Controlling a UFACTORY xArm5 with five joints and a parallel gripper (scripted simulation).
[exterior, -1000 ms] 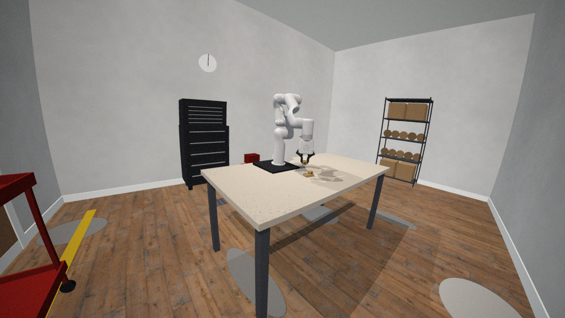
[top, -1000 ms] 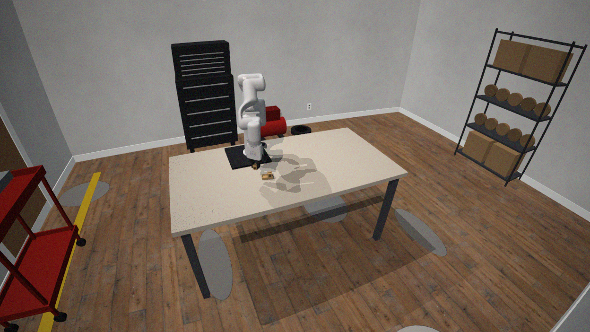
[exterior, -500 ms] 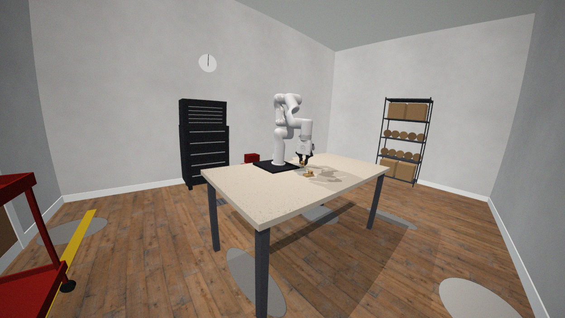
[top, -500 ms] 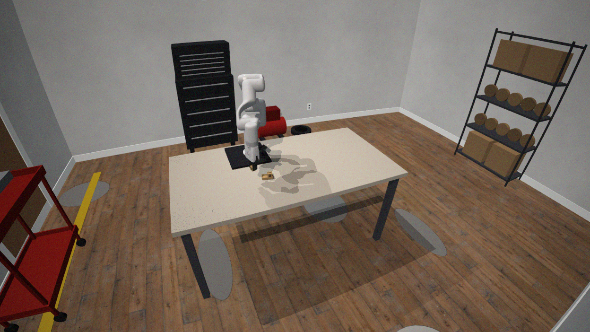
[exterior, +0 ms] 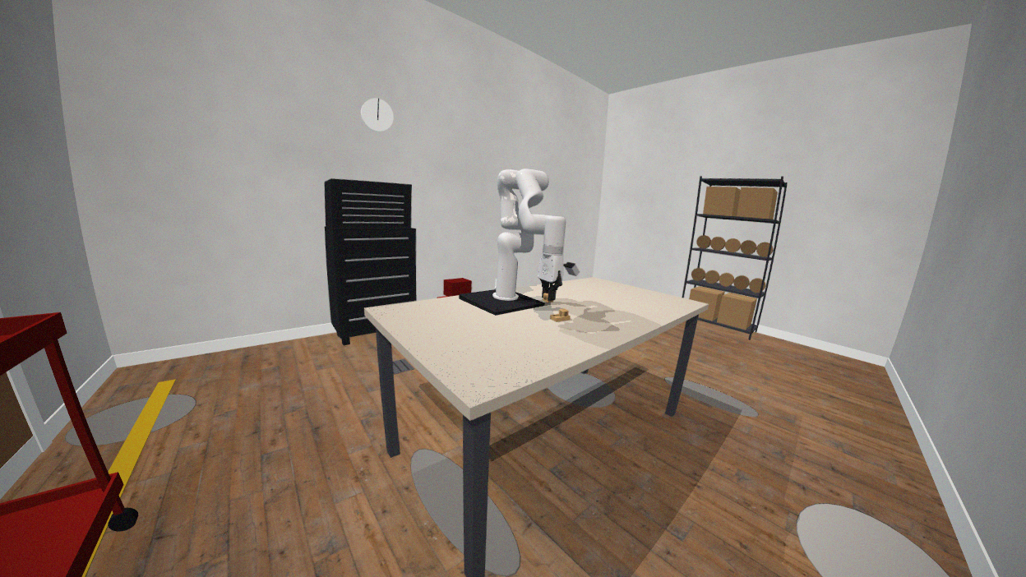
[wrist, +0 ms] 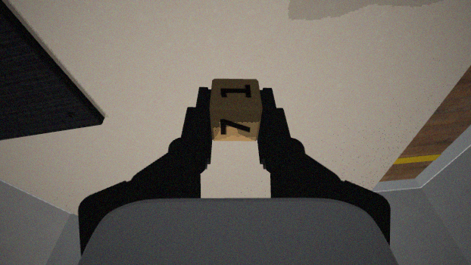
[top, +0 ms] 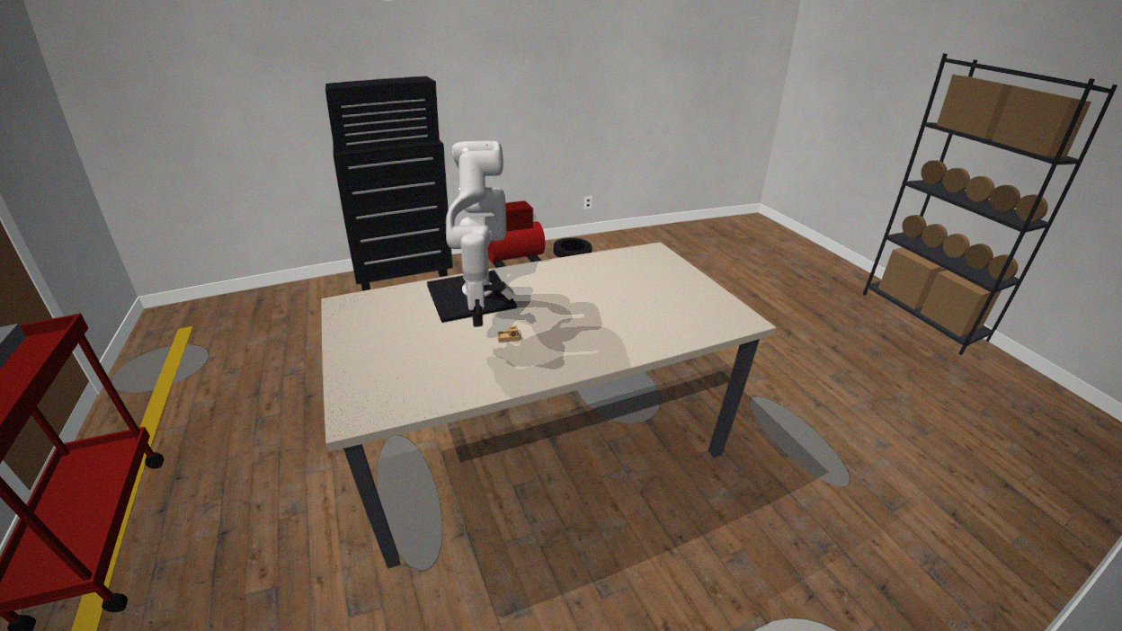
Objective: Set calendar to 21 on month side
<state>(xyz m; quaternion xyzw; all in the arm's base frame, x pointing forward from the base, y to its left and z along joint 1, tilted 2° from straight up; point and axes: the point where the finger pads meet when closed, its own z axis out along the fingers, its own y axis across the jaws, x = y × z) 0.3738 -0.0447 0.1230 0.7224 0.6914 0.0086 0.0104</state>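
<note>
Now: hand 120 mm above the wooden tray, 110 mm to the right of it and 40 mm past it. From my hand the other things lie so: wooden digit cube (20 mm below).
</note>
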